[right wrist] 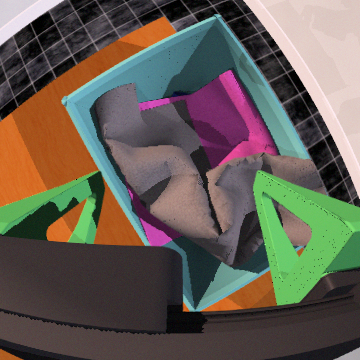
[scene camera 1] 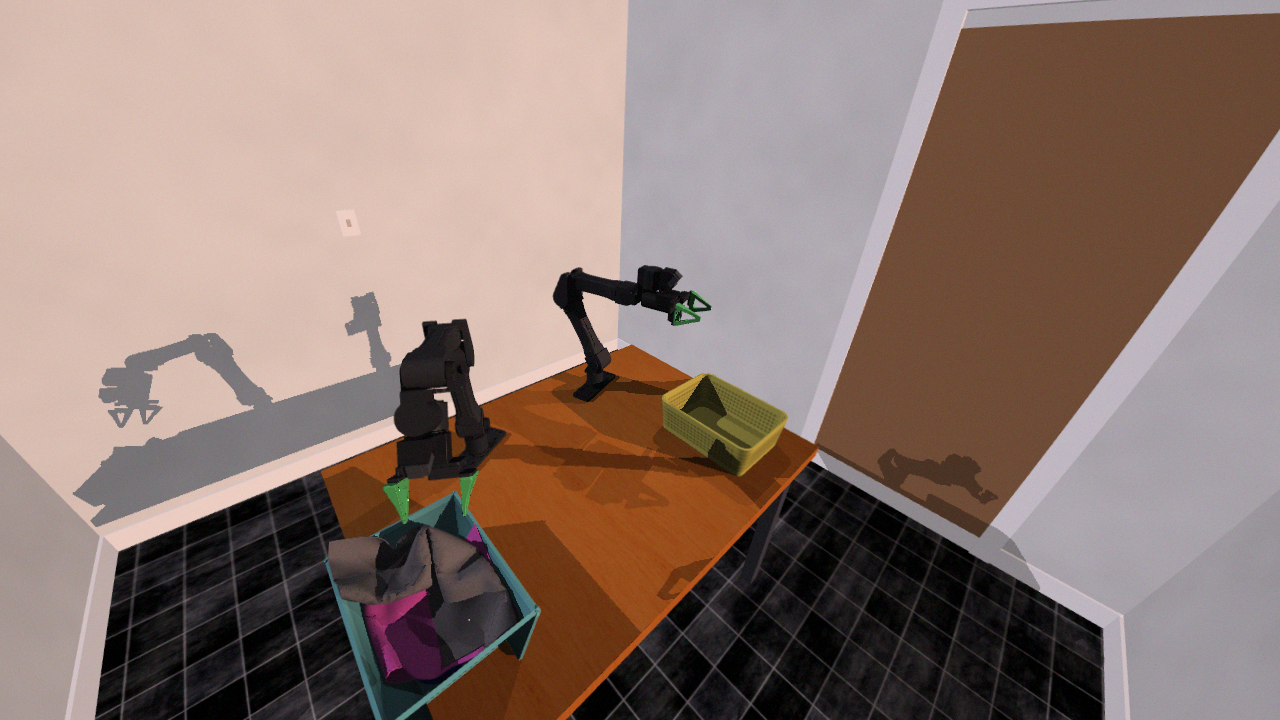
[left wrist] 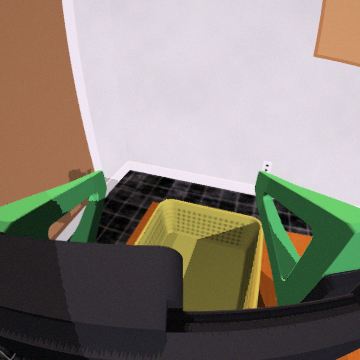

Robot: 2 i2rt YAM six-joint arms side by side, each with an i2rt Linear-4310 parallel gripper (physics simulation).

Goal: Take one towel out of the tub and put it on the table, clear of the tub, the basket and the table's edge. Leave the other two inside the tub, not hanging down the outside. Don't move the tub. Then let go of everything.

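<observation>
The teal tub point(scene camera 1: 354, 635) point(right wrist: 150, 70) stands at the table's near left end in the scene view. A crumpled grey-brown towel point(scene camera 1: 465, 617) point(right wrist: 180, 200) lies on top in it; one part reaches over the tub's left rim in the scene view. A magenta towel point(scene camera 1: 407, 626) point(right wrist: 215, 117) lies partly under it. A small dark blue bit point(right wrist: 177, 94) shows beneath; the rest is hidden. My right gripper point(scene camera 1: 435, 517) point(right wrist: 178, 178) is open and empty, above the tub's back end, with the grey-brown towel below it. My left gripper point(scene camera 1: 704, 313) point(left wrist: 180, 178) is open and empty, high above the basket's side.
A yellow basket point(scene camera 1: 698, 438) point(left wrist: 215, 225) stands on the wooden table point(scene camera 1: 554, 501) point(right wrist: 50, 155) at its far right end, near the edge; no towel shows in it. Walls stand behind both arms, and the dark tiled floor point(scene camera 1: 805, 626) lies beyond the table's front edge.
</observation>
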